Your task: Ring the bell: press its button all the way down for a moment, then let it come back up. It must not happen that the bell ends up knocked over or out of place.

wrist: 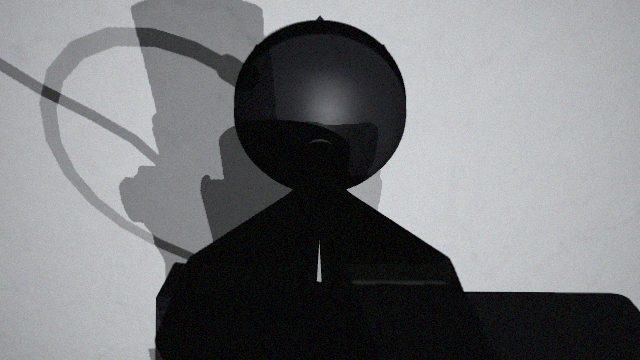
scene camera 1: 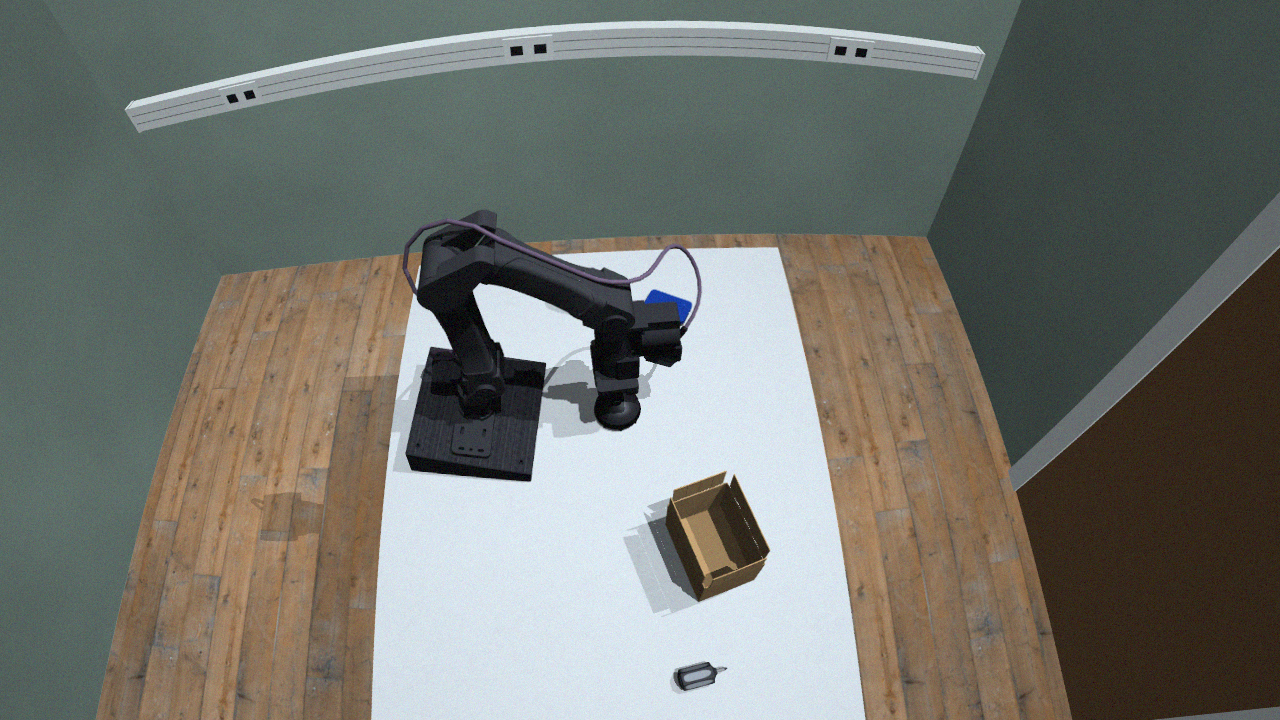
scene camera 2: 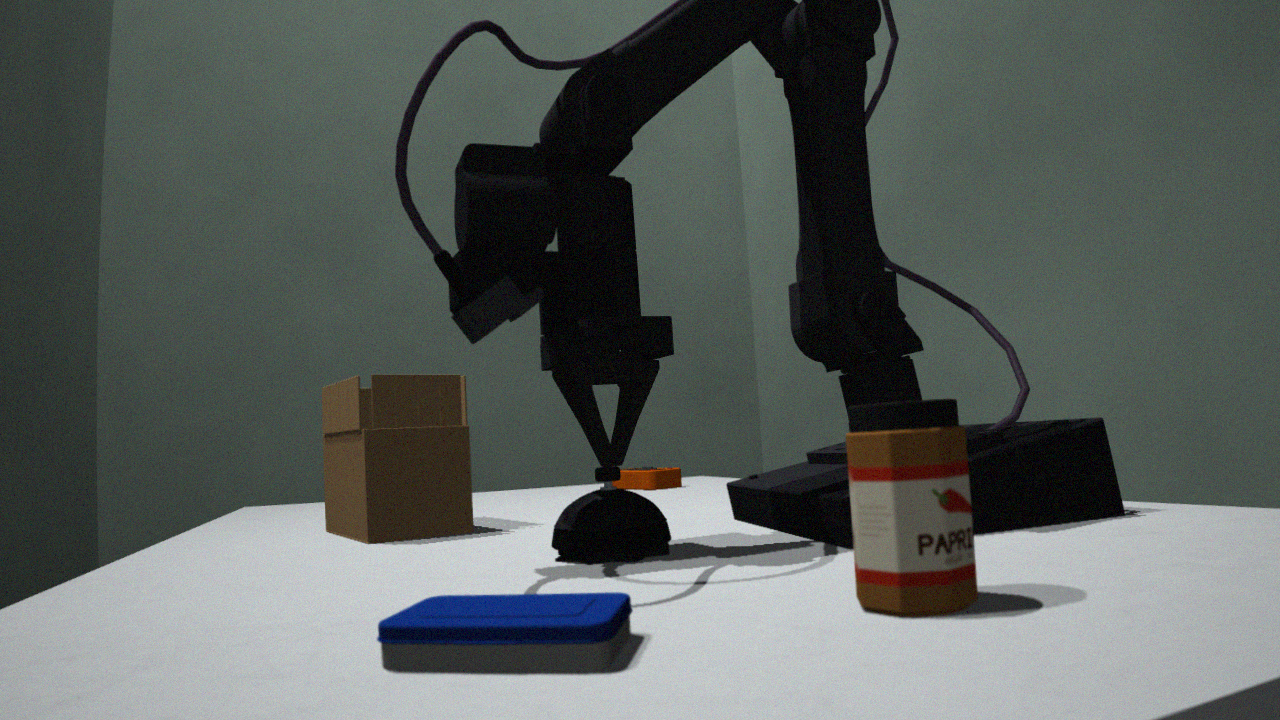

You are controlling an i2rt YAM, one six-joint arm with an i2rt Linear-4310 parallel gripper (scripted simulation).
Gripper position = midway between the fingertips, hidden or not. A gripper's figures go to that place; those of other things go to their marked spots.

Scene:
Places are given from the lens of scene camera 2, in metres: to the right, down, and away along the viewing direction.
my gripper [scene camera 2: 611, 466]: -0.02, 0.08, 0.56
bell [scene camera 2: 599, 527]: -0.03, 0.11, 0.52
blue tin [scene camera 2: 585, 632]: -0.02, 0.10, 0.27
orange object [scene camera 2: 648, 478]: 0.01, 0.18, 1.21
The marked spots on the blue tin and the orange object are 0.94 m apart.

